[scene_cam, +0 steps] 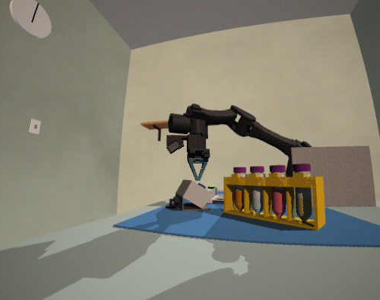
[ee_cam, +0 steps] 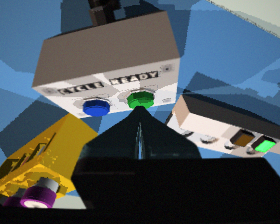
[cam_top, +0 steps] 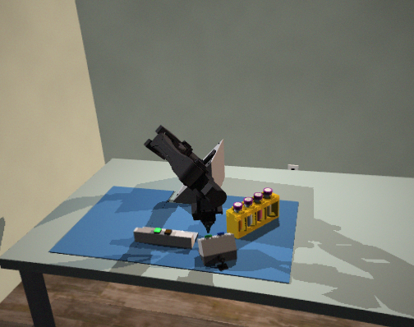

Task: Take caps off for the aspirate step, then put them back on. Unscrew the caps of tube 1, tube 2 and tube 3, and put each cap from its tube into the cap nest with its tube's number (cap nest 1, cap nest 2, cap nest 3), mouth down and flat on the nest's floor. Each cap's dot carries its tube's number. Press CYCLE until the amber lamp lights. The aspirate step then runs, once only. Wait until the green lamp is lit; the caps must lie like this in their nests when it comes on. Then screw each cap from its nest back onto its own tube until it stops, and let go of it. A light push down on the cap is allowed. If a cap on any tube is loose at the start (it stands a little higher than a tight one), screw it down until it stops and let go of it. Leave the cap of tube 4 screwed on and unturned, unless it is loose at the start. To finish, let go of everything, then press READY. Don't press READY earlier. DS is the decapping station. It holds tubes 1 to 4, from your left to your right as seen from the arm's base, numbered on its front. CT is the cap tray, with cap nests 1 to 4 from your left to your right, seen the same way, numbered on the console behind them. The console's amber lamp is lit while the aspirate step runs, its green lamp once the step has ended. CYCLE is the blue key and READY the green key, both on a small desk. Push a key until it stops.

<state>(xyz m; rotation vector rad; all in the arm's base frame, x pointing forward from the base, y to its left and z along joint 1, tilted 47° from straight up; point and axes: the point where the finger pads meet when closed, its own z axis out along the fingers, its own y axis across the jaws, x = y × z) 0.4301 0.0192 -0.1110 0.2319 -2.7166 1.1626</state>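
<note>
The green ready key is 2 cm below my hand. Also, from my hand: blue cycle key (2 cm behind, 4 cm to the left, 2 cm below); small key desk (2 cm to the left, 4 cm below).
</note>
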